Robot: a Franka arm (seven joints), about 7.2 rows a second.
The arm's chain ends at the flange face. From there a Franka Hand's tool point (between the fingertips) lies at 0.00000 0.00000 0.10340 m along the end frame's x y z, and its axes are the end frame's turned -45 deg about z.
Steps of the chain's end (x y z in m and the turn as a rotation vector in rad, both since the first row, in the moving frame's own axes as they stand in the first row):
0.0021 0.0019 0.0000 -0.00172 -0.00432 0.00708
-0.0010 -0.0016 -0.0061 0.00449 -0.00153 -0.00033
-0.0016 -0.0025 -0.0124 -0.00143 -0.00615 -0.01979
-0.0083 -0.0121 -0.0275 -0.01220 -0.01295 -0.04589
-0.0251 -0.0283 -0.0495 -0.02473 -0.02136 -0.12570
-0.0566 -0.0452 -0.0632 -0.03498 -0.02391 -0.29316
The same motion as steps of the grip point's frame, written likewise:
-0.0003 0.0026 0.0000 0.00184 -0.00427 0.00708
0.0006 -0.0023 -0.0061 0.00426 0.00209 -0.00033
0.0001 -0.0032 -0.0124 0.00334 -0.00536 -0.01979
0.0008 -0.0144 -0.0275 0.00053 -0.01778 -0.04589
-0.0011 -0.0373 -0.0496 -0.00238 -0.03259 -0.12570
-0.0122 -0.0706 -0.0633 -0.00783 -0.04164 -0.29316

